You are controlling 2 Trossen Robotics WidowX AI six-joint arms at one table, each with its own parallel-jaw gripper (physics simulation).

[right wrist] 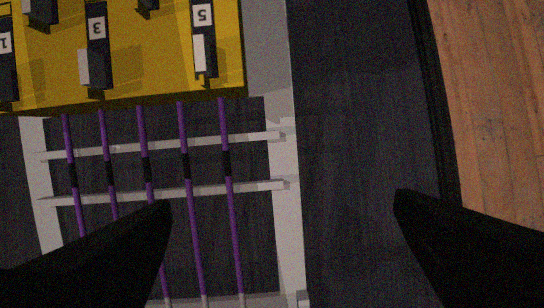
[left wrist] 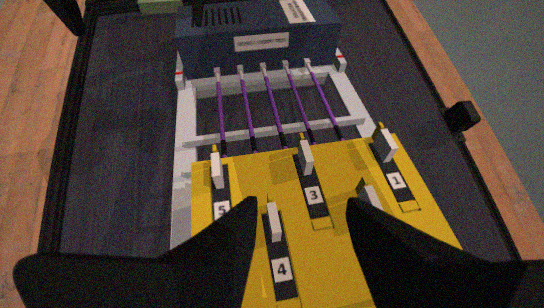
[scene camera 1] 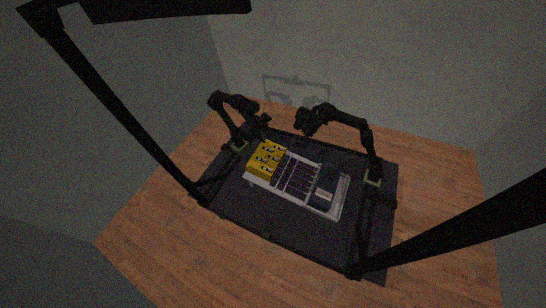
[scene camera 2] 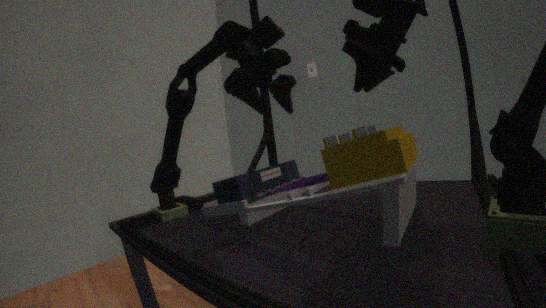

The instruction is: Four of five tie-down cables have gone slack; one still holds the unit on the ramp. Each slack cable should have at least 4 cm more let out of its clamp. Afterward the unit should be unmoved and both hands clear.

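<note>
Right gripper (scene camera 2: 278,113) open, empty. Left gripper (scene camera 2: 360,91). Clamp lever 5 (left wrist: 221,199). My left gripper again (left wrist: 301,206). My right gripper again (right wrist: 284,206).
</note>
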